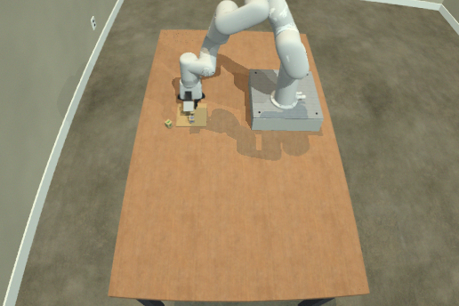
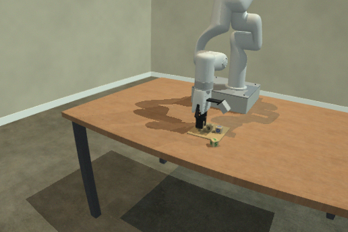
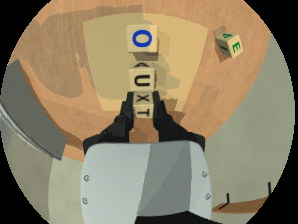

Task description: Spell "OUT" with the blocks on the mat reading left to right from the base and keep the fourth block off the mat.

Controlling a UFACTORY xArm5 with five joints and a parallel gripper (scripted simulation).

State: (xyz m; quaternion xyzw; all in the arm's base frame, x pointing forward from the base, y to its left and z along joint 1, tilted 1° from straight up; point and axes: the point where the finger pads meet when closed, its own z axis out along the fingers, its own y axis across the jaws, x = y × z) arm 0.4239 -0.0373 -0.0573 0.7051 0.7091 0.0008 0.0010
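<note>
Right now my hand is 40 mm to the right of the U block and 10 mm above it. The rest, counted from my hand: tan mat (40 mm to the left, 30 mm below).
</note>
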